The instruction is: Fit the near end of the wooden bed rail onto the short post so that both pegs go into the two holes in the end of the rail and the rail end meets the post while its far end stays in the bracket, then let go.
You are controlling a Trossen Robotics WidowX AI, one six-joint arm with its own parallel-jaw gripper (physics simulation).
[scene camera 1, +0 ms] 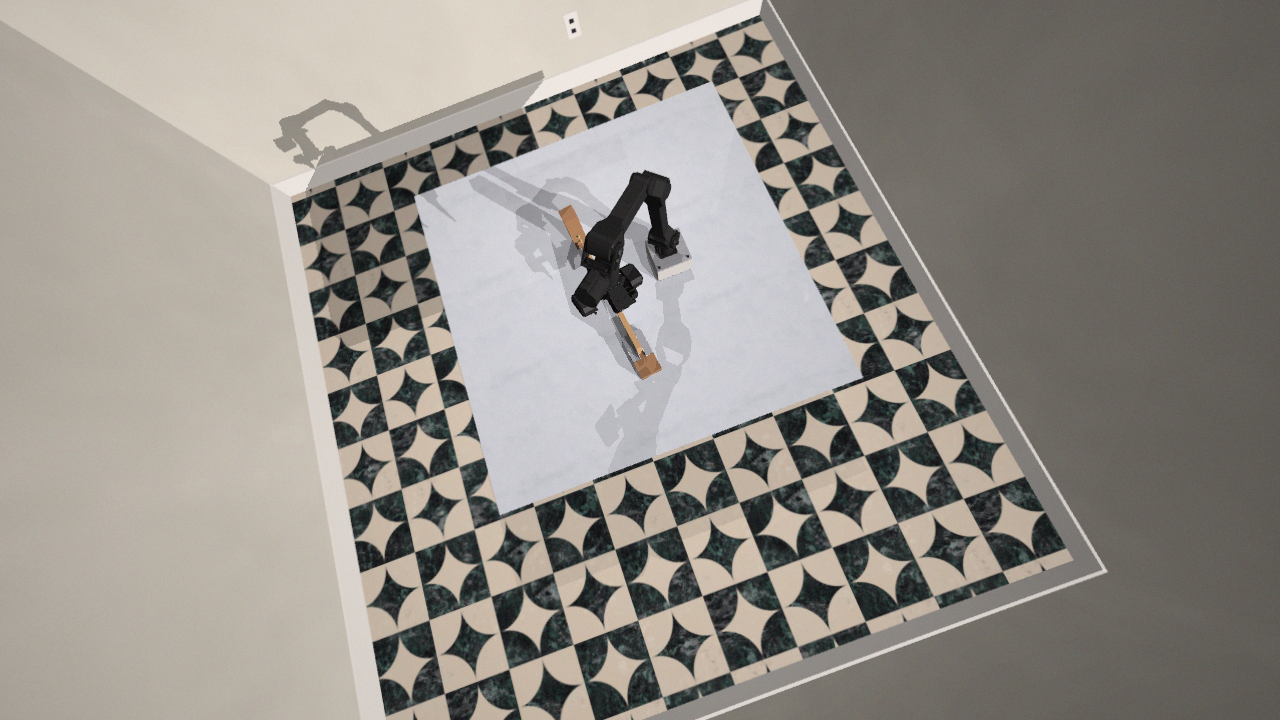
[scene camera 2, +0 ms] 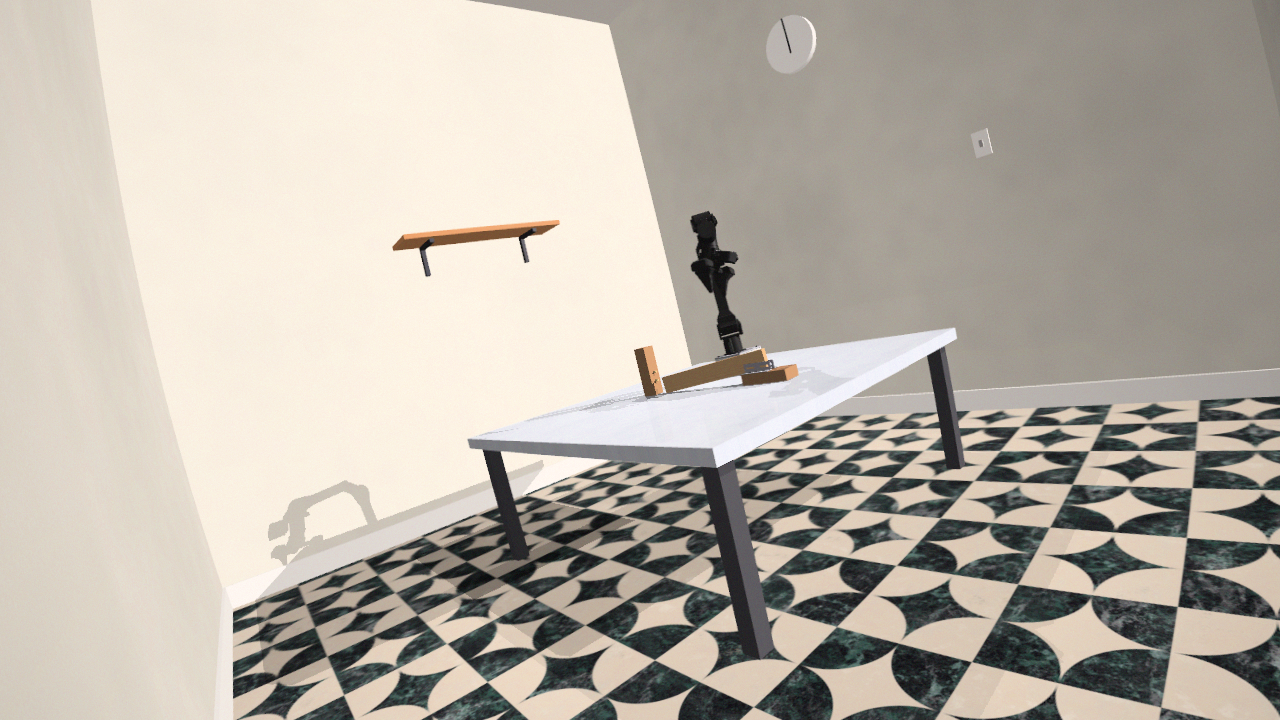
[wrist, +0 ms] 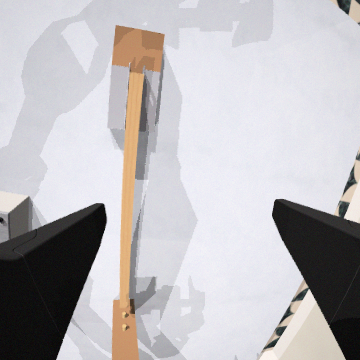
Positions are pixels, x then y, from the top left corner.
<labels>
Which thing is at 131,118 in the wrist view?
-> A wooden bed rail.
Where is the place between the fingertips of my gripper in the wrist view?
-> At 190,209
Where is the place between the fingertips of my gripper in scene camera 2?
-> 718,294
</labels>
